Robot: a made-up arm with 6 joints. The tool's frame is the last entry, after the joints.
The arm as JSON. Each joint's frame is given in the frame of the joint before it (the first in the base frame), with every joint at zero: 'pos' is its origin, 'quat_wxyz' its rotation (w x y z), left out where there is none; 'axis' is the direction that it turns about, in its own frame. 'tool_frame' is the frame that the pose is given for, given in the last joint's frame.
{
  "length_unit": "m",
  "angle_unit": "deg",
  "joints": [
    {
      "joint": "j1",
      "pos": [
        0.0,
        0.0,
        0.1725
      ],
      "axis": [
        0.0,
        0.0,
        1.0
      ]
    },
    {
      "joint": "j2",
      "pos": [
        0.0,
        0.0,
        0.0
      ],
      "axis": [
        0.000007,
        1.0,
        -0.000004
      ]
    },
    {
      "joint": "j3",
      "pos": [
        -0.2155,
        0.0,
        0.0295
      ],
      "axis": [
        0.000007,
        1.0,
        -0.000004
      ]
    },
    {
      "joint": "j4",
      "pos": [
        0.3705,
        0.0,
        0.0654
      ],
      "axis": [
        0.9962,
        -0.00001,
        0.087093
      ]
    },
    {
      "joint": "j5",
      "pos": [
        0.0,
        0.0,
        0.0
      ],
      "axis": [
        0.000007,
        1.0,
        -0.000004
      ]
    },
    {
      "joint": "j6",
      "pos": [
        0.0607,
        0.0,
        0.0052
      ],
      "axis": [
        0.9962,
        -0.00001,
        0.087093
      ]
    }
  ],
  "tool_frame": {
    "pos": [
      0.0,
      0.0,
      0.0
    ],
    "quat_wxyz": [
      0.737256,
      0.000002,
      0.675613,
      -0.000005
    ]
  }
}
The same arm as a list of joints. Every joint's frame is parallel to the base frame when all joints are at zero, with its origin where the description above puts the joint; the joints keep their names.
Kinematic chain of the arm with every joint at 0, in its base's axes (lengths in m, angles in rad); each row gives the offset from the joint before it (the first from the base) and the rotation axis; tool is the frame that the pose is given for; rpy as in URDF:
j1: xyz 0 0 0.1725 axis +z
j2: xyz 0 0 0 axis +y
j3: xyz -0.2155 0 0.0295 axis +y
j4: xyz 0.3705 0 0.0654 axis 0.9962 0 0.0871
j5: xyz 0 0 0 axis +y
j6: xyz 0.0607 0 0.0052 axis 0.9962 0 0.0871
tool: xyz 0 0 0 rpy 0 1.4836 -0.0001

